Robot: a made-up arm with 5 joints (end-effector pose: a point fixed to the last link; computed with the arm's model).
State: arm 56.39 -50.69 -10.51 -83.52 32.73
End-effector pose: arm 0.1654 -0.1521 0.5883 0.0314 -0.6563 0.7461 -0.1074
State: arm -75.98 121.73 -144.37 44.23 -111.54
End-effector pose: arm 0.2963 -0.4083 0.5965 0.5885 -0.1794 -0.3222 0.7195
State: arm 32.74 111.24 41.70 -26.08 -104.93
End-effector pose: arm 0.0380 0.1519 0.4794 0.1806 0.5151 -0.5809 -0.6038
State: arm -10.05 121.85 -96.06 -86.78 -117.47
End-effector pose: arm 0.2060 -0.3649 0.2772 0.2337 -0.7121 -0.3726 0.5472
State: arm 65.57 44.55 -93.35 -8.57 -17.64
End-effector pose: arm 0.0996 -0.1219 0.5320 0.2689 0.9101 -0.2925 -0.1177
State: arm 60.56 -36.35 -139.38 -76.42 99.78
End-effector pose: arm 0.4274 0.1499 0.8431 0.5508 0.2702 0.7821 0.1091
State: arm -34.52 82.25 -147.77 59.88 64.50
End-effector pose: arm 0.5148 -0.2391 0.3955 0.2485 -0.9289 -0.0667 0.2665
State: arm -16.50 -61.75 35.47 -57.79 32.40
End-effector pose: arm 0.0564 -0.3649 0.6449 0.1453 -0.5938 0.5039 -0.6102
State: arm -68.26 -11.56 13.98 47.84 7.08
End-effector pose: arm -0.1196 -0.1010 0.8465 0.3859 0.6670 -0.4802 0.4191
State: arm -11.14 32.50 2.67 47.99 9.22
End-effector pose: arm 0.2964 0.0325 0.8900 0.6811 0.6948 -0.2182 0.0759
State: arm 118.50 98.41 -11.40 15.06 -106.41
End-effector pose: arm 0.2133 0.1117 0.6196 0.1972 -0.2522 -0.5618 -0.7628
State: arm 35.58 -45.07 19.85 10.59 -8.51
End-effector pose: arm 0.4226 -0.3870 0.7559 0.2911 0.9370 -0.1860 0.0513
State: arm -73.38 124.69 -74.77 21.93 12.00
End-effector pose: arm 0.1601 -0.1159 0.6196 0.5829 0.2811 -0.5986 0.4721
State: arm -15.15 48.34 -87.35 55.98 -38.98
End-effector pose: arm 0.3660 -0.1664 0.5650 0.3184 0.8657 -0.1280 0.3643
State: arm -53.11 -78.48 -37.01 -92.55 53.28
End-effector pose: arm 0.1271 0.0116 0.5601 0.8274 -0.0828 0.4501 -0.3255
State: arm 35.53 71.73 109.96 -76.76 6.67
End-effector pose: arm 0.0840 0.2962 0.6369 0.1304 0.0002 0.8438 0.5206
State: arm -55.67 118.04 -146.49 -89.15 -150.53
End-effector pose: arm 0.5262 -0.3048 0.2573 0.2901 -0.7289 -0.5984 -0.1626
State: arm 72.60 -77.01 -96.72 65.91 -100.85
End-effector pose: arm 0.3219 0.0110 0.4212 0.1112 -0.7061 0.6519 0.2530
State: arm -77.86 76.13 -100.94 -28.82 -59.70
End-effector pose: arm 0.3356 -0.1871 0.4222 0.1744 -0.2618 -0.6606 0.6817
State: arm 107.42 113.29 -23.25 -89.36 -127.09
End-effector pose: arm 0.2075 -0.2111 0.5100 0.1121 -0.0517 0.3739 -0.9192
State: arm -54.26 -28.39 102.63 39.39 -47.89
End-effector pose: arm -0.0823 0.1556 0.9365 0.9404 -0.0477 -0.1796 0.2848
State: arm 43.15 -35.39 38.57 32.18 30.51
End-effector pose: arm 0.5961 -0.2890 0.7811 0.3534 0.8715 -0.0142 -0.3398
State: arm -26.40 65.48 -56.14 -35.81 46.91
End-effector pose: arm 0.1304 -0.1300 0.4983 0.1012 0.7158 -0.3574 0.5913
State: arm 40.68 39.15 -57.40 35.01 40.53
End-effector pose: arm 0.3623 -0.1429 0.5521 0.1503 0.8602 -0.0716 -0.4820
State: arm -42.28 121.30 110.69 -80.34 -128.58
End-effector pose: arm 0.4252 0.0979 0.2677 0.4704 0.0898 -0.8616 -0.1683
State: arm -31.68 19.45 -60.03 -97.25 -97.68
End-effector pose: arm 0.2980 0.0361 0.3893 0.2708 -0.5037 -0.7885 0.2263
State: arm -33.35 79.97 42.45 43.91 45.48
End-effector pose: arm 0.4013 0.3077 0.5776 0.8079 0.1131 -0.5722 0.0841
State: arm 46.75 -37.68 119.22 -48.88 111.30
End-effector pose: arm 0.5162 -0.1670 0.9432 0.3225 0.9115 0.1906 -0.1699
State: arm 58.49 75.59 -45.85 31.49 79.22
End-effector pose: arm 0.3590 -0.0382 0.5474 0.3840 0.6670 -0.0674 -0.6349
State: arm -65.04 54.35 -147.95 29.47 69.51
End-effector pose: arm 0.5115 -0.1299 0.4920 0.4864 -0.8440 -0.2029 -0.0996
